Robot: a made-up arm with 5 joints.
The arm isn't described. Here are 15 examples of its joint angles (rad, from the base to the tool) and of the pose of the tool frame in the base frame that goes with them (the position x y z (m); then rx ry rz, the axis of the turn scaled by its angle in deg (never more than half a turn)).
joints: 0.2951 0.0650 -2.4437 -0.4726 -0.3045
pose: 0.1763 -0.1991 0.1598 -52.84 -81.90 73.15
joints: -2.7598 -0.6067 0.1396 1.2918 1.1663
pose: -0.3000 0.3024 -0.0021 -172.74 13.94 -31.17
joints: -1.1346 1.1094 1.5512 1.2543 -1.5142
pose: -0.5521 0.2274 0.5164 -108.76 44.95 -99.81
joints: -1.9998 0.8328 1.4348 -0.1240 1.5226
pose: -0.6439 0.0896 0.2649 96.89 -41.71 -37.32
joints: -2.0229 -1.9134 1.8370 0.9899 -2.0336
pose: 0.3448 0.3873 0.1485 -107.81 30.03 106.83
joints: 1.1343 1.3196 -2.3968 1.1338 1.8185
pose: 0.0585 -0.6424 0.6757 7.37 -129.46 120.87
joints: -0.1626 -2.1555 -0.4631 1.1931 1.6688
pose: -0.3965 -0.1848 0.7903 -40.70 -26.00 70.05
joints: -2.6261 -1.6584 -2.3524 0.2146 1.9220
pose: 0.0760 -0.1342 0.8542 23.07 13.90 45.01
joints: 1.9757 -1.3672 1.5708 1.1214 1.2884
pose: 0.2847 0.1580 0.9111 -16.16 86.95 63.67
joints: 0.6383 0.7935 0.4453 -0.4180 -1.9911
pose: -0.4575 0.0449 0.8098 -88.05 -133.06 27.34
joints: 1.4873 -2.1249 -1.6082 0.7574 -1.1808
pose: -0.5396 -0.0939 0.3832 -47.81 32.53 -93.30
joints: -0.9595 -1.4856 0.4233 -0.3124 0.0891
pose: -0.1693 -0.3282 0.3229 -45.54 23.22 113.06
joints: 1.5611 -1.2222 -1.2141 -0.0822 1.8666
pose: -0.1385 0.1570 0.0749 138.75 -109.31 -22.88
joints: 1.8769 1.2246 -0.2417 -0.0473 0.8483
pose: -0.0895 0.3723 0.7554 -24.94 32.41 -49.54
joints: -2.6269 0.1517 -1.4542 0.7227 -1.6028
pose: 0.2513 -0.0607 0.2901 20.88 -63.62 -19.81
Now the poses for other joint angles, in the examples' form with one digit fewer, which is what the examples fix.
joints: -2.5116 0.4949 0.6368 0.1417 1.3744
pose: -0.433 0.163 0.034 158.7 -28.8 2.6
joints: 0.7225 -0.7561 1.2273 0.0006 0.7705
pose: -0.122 -0.334 0.833 -29.6 40.6 112.9
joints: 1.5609 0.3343 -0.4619 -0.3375 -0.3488
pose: -0.030 0.282 0.633 22.9 111.2 -80.7
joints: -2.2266 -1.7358 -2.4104 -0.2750 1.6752
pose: 0.101 0.146 0.859 4.5 34.7 67.5
